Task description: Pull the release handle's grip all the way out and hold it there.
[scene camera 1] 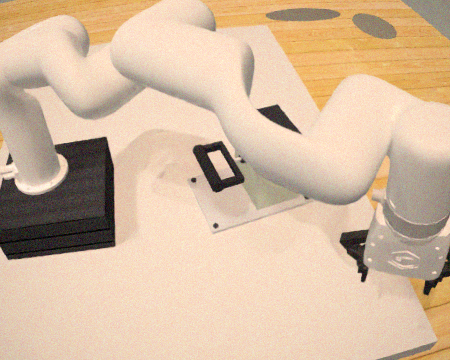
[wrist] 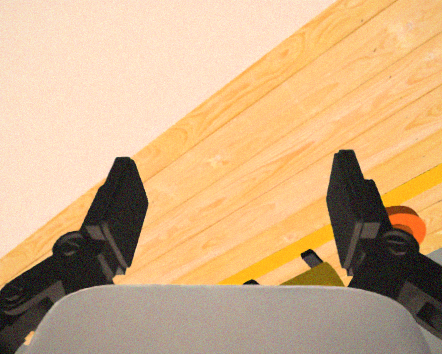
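The release handle's grip point(scene camera 1: 208, 169), a black rectangular frame, stands out on the left side of a pale green box point(scene camera 1: 272, 189) with a black top point(scene camera 1: 281, 119). The box is on a light base plate point(scene camera 1: 234, 219) with dark screws. The arm hides much of the box, and the rod behind the grip is barely visible. My gripper point(scene camera 1: 396, 284) point(wrist: 233, 177) is open and empty, pointing down near the table's right edge, far to the right of the grip and nearer the camera. The handle does not show in the wrist view.
My arm point(scene camera 1: 295, 155) passes over the box. A black block point(scene camera 1: 55, 200) carries the arm's base on the pale table point(scene camera 1: 165, 295) point(wrist: 100, 75). Beyond the table edge is wooden floor point(wrist: 240, 130) with a yellow stripe point(wrist: 412, 187). An orange round object point(wrist: 412, 227) shows behind a finger.
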